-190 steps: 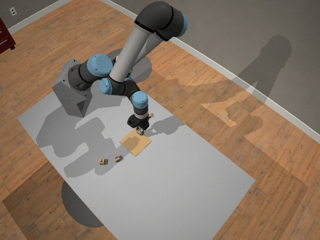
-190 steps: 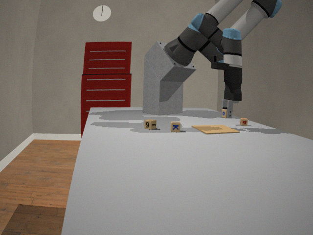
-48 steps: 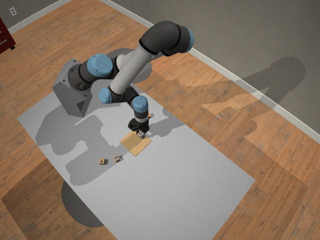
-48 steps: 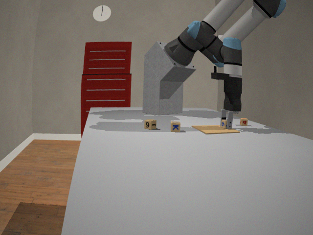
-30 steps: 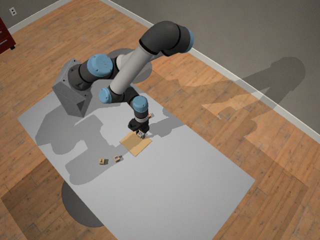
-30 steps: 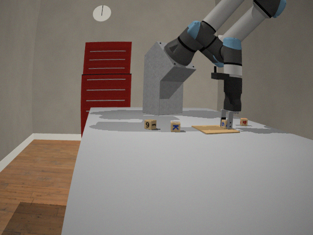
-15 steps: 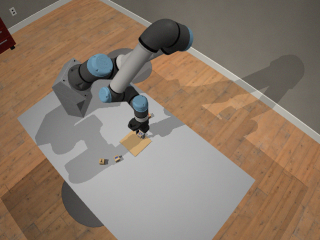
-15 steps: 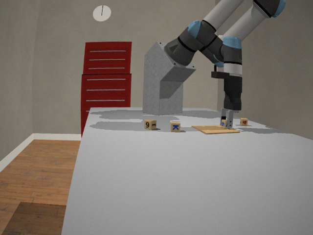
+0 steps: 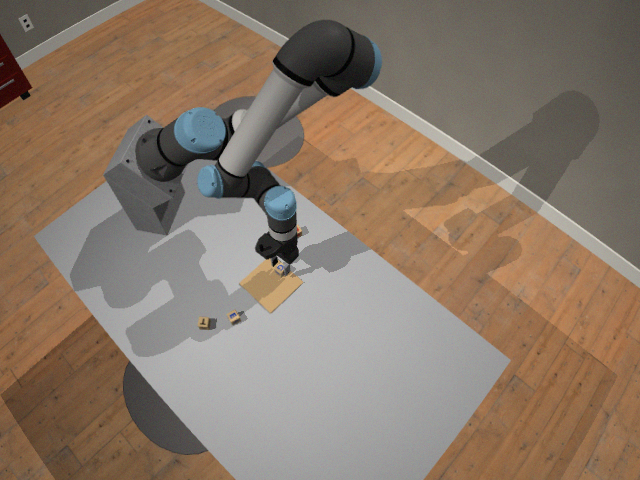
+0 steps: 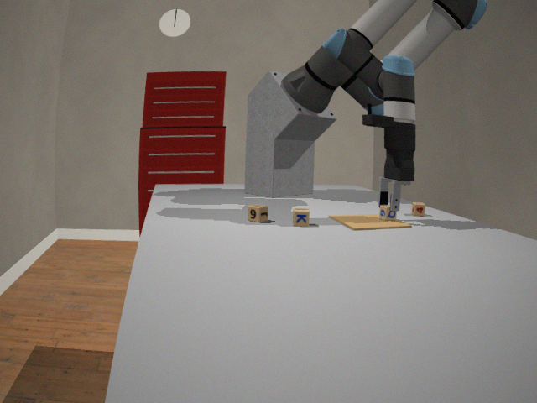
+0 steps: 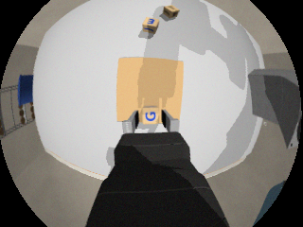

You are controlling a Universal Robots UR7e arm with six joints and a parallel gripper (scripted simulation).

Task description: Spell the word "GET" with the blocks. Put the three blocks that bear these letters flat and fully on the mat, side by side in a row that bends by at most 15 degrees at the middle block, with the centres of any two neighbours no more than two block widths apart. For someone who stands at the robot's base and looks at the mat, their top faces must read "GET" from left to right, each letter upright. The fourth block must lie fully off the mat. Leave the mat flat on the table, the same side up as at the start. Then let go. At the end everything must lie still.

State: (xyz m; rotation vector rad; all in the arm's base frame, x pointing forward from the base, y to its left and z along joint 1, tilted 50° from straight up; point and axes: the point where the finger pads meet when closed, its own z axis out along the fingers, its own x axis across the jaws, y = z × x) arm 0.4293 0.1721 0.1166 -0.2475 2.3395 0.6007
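The E block is 8 cm ahead of my hand, 19 cm to the right of it and 3 cm below it. Round my hand: tan mat (2 cm ahead, 4 cm to the right, 4 cm below).
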